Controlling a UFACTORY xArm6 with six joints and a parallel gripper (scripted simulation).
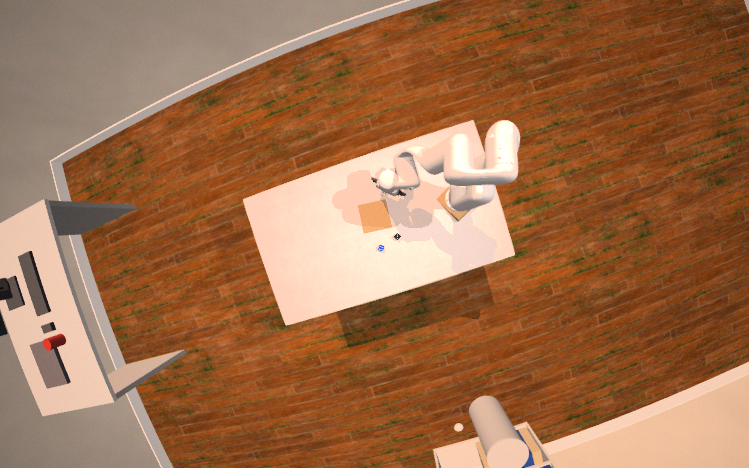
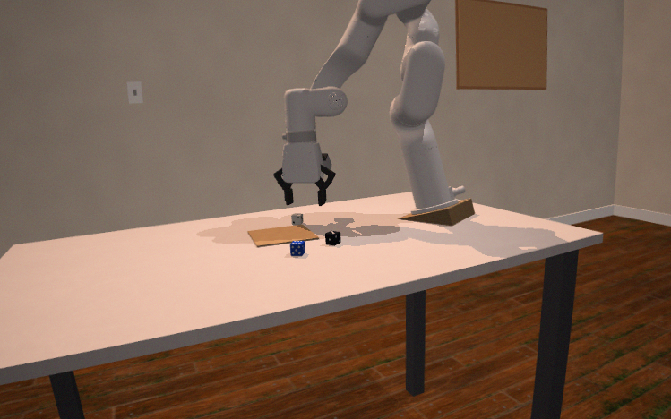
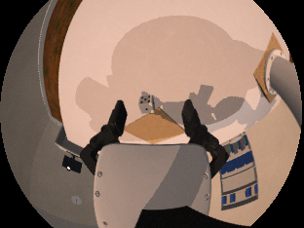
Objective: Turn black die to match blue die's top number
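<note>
The white die lies 40 mm below my hand, 30 mm ahead of it and 10 mm to the left of it. The rest, counted from my hand: blue die (270 mm to the left, 100 mm ahead, 40 mm below); mat (110 mm to the left, 100 mm ahead, 50 mm below); black die (230 mm to the left, 40 mm below, 10 mm ahead).
</note>
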